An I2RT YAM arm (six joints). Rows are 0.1 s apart.
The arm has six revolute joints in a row. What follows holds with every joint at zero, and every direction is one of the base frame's. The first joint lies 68 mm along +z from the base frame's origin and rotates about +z. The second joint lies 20 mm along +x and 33.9 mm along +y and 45.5 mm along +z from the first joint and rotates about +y. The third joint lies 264 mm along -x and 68.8 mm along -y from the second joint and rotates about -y. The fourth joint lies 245 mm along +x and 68.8 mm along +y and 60 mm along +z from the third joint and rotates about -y. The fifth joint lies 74 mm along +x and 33.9 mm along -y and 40.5 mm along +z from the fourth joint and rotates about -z. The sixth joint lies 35.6 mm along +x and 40.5 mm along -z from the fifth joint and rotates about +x. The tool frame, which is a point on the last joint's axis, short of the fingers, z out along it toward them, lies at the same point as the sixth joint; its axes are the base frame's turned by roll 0, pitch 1.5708 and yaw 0 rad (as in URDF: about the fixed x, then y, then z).
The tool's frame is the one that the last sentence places.
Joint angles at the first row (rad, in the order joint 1, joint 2, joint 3, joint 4, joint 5, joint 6):
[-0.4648, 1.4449, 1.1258, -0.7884, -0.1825, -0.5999]
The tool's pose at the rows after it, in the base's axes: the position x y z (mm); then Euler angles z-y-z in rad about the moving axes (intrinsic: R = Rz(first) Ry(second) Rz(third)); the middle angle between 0 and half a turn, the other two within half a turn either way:
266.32 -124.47 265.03 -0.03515 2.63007 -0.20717
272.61 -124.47 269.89 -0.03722 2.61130 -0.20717
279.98 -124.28 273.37 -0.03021 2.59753 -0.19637
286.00 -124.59 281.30 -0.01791 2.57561 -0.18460
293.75 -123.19 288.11 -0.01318 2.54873 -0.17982
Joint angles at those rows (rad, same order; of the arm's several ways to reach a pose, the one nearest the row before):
[-0.4617, 1.4664, 1.1703, -0.8023, -0.2040, -0.5845]
[-0.4526, 1.4802, 1.1980, -0.7962, -0.2055, -0.5707]
[-0.4418, 1.5001, 1.2271, -0.7915, -0.2086, -0.5538]
[-0.4357, 1.5140, 1.2670, -0.7977, -0.2193, -0.5431]
[-0.4219, 1.5293, 1.3023, -0.7900, -0.2239, -0.5247]

